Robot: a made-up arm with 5 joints.
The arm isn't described. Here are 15 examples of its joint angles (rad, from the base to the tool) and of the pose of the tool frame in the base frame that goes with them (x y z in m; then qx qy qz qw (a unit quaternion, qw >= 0)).
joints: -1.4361 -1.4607 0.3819 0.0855 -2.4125
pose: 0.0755 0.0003 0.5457 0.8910 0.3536 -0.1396 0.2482
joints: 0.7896 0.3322 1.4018 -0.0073 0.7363
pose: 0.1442 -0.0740 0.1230 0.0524 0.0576 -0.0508 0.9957
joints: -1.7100 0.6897 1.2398 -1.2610 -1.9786
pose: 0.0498 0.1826 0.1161 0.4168 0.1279 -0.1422 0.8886
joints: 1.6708 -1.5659 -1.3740 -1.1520 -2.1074
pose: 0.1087 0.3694 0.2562 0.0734 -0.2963 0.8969 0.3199
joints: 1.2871 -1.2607 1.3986 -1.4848 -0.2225
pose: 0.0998 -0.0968 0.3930 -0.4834 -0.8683 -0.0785 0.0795
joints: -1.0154 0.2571 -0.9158 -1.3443 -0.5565
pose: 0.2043 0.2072 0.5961 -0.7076 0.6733 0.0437 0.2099
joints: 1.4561 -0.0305 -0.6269 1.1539 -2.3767
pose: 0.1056 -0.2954 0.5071 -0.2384 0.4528 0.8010 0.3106
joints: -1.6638 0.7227 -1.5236 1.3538 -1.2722
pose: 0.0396 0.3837 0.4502 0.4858 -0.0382 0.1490 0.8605
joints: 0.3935 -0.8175 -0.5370 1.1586 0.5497
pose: 0.1225 -0.0224 0.6014 -0.3343 -0.6968 0.0341 0.6337
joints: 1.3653 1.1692 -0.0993 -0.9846 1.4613
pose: 0.1524 -0.3877 0.0965 -0.6652 -0.1223 0.0174 0.7364
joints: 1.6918 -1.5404 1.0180 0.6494 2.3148
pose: 0.0583 -0.1095 0.3859 -0.6065 0.2623 0.2126 0.7198
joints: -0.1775 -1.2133 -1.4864 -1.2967 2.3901
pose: -0.2586 -0.0615 0.3632 0.3094 0.1645 0.8916 0.2869
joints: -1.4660 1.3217 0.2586 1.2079 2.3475
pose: 0.0915 0.1528 0.0214 -0.2313 -0.5229 -0.7809 0.2515
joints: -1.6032 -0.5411 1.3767 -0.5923 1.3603
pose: 0.0689 0.2000 0.2558 0.0895 -0.6095 0.7826 0.0891
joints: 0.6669 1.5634 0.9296 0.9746 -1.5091
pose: 0.0653 0.0040 0.1014 -0.3501 0.7332 -0.5228 0.2580
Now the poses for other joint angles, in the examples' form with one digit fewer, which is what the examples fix.
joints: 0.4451 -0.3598 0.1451 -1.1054 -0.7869
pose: 0.279 -0.100 0.545 0.192 -0.973 -0.075 0.100
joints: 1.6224 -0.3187 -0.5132 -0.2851 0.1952
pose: 0.062 -0.187 0.641 -0.754 -0.617 -0.151 0.166
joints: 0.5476 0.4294 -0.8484 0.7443 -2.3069
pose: 0.415 -0.211 0.445 0.458 -0.361 -0.807 0.097
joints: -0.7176 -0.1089 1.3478 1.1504 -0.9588
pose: 0.135 0.051 0.186 -0.302 0.259 -0.133 0.908
